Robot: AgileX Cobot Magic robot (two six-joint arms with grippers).
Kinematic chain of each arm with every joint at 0, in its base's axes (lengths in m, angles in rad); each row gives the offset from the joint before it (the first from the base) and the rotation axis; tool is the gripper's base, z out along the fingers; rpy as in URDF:
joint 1: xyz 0 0 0.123 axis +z
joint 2: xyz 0 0 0 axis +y
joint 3: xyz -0.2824 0 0.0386 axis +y
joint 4: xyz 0.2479 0 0.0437 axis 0.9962 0 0.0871
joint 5: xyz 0 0 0 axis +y
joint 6: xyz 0.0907 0 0.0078 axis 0.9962 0 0.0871
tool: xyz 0 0 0 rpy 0 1.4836 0
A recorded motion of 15 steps. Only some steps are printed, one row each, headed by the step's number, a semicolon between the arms.
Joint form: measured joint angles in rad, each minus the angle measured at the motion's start. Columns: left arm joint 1, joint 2, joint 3, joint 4, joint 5, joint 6; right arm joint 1, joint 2, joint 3, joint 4, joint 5, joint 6.
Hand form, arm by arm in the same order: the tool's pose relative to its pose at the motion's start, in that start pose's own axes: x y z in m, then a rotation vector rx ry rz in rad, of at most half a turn. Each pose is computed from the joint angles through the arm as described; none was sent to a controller.
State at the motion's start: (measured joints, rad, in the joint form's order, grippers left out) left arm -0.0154 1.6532 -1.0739 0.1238 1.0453 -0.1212; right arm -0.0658 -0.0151 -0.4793 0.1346 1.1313 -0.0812
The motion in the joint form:
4: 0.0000 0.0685 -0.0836 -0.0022 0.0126 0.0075; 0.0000 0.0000 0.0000 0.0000 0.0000 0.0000
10: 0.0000 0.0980 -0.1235 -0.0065 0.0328 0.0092; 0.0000 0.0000 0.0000 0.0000 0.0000 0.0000
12: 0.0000 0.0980 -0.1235 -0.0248 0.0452 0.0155; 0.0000 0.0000 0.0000 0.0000 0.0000 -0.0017
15: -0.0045 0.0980 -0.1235 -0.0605 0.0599 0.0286; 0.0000 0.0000 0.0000 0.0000 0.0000 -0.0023
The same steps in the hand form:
4: -0.0205 -0.0015 0.0021 0.0013 -0.0023 0.0048; 0.0000 0.0000 0.0000 0.0000 0.0000 0.0000
10: -0.0285 -0.0023 0.0025 0.0033 0.0079 0.0034; 0.0000 0.0000 0.0000 0.0000 0.0000 0.0000
12: -0.0272 -0.0036 0.0025 0.0180 0.0220 0.0011; 0.0000 0.0000 0.0000 0.0000 0.0000 -0.0017
15: -0.0256 -0.0078 0.0022 0.0482 0.0395 0.0022; 0.0000 0.0000 0.0000 0.0000 0.0000 -0.0023

